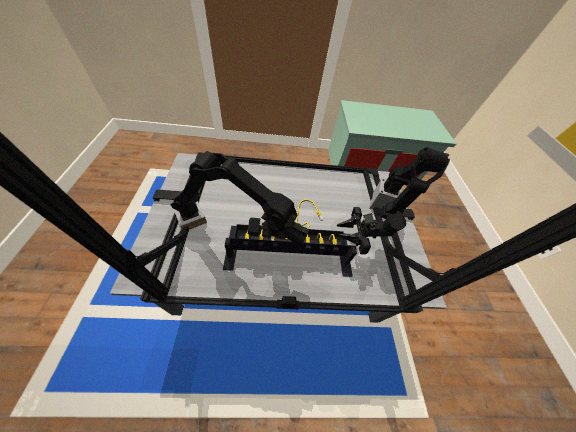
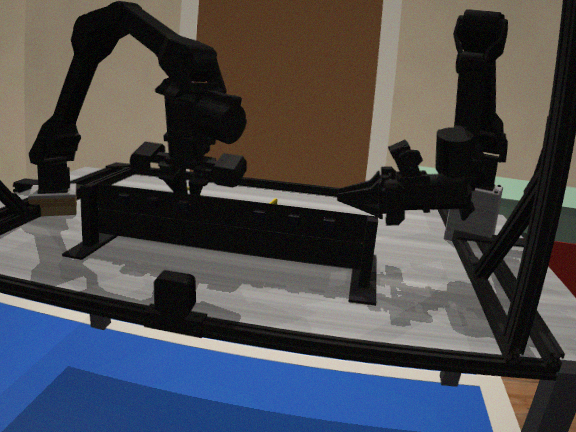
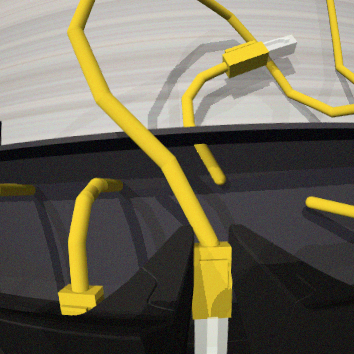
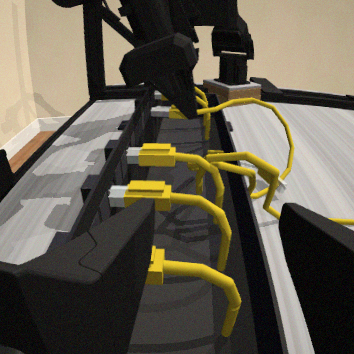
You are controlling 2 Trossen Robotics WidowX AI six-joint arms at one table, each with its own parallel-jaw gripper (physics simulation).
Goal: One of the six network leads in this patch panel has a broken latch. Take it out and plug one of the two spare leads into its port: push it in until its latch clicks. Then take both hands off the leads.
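Seen in the pictures: left gripper, fingertip midpoint: [image 3: 209, 236] [image 4: 193, 115]; right gripper, fingertip midpoint: [image 1: 337, 230] [image 2: 337, 194] [image 4: 219, 212]; left arm's base, link origin: [image 1: 189, 212] [image 2: 53, 189] [image 4: 231, 81]; right arm's base, link origin: [image 1: 391, 188].
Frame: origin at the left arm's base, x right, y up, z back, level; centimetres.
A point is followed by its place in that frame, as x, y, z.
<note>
My left gripper [image 2: 188, 190] {27.2, 3.0, -24.9} [image 3: 209, 236] {27.2, 3.0, -24.9} is shut on a yellow lead [image 3: 212, 285] {28.4, 4.2, -24.1} [image 4: 181, 111] with a clear tip, at the third port from the left of the black patch panel [image 2: 225, 225]. The tip points at the panel; how deep it sits is hidden. Another lead's plug [image 3: 247, 57] {21.5, -2.2, -32.1} lies loose behind the tray, its short cable running back into the tray. A loose plug [image 1: 319, 214] {25.0, -3.3, -51.3} also shows behind the panel. Seated leads [image 1: 246, 236] {24.5, 5.1, -14.8} [image 1: 320, 240] {39.1, 4.4, -39.1} [image 4: 157, 155] {37.0, 4.6, -35.3} stand on both sides. My right gripper [image 1: 341, 230] {39.9, 7.8, -46.0} [image 4: 219, 212] {39.9, 7.8, -46.0} is open beside the panel's right end, holding nothing.
The panel stands on two feet [image 1: 229, 261] {26.5, -4.0, -6.2} [image 2: 363, 290] {51.3, -4.0, -45.7} on the grey table. Long yellow cables [image 4: 291, 150] {17.0, -0.9, -32.2} loop over the tray's rear rim [image 4: 252, 250] {34.3, 0.5, -43.2}. A black frame [image 2: 300, 337] surrounds the table. A small black box [image 2: 174, 291] {52.7, -0.4, -17.3} sits on the front rail.
</note>
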